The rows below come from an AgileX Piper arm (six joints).
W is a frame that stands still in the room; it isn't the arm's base.
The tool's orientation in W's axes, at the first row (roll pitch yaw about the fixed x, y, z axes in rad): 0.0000 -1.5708 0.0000
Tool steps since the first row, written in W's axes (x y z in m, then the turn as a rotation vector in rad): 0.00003 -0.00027 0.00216 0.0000 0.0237 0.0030; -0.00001 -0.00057 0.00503 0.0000 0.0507 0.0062; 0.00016 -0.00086 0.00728 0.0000 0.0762 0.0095; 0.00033 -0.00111 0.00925 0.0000 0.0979 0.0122; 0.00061 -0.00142 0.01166 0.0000 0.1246 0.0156; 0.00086 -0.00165 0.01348 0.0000 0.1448 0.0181; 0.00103 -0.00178 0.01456 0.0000 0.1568 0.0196; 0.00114 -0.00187 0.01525 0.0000 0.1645 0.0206; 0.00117 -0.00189 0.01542 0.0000 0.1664 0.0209; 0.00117 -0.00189 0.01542 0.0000 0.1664 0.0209; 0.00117 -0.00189 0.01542 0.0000 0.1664 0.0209; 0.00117 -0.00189 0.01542 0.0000 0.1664 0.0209
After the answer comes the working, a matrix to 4 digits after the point.
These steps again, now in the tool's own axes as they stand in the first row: 0.00216 -0.00027 -0.00003 0.0030 0.0237 0.0000; 0.00503 -0.00057 0.00001 0.0062 0.0507 0.0000; 0.00728 -0.00086 -0.00016 0.0095 0.0762 0.0000; 0.00925 -0.00111 -0.00033 0.0122 0.0979 0.0000; 0.01166 -0.00142 -0.00061 0.0156 0.1246 0.0000; 0.01348 -0.00165 -0.00086 0.0181 0.1448 0.0000; 0.01456 -0.00178 -0.00103 0.0196 0.1568 0.0000; 0.01525 -0.00187 -0.00114 0.0206 0.1645 0.0000; 0.01542 -0.00189 -0.00117 0.0209 0.1664 0.0000; 0.01542 -0.00189 -0.00117 0.0209 0.1664 0.0000; 0.01542 -0.00189 -0.00117 0.0209 0.1664 0.0000; 0.01542 -0.00189 -0.00117 0.0209 0.1664 0.0000
The tool's axes in the first row as the columns of a matrix, in W's axes (rounded; the answer above uses it unrounded):
0.0000 0.0000 -1.0000
0.0000 1.0000 0.0000
1.0000 0.0000 0.0000

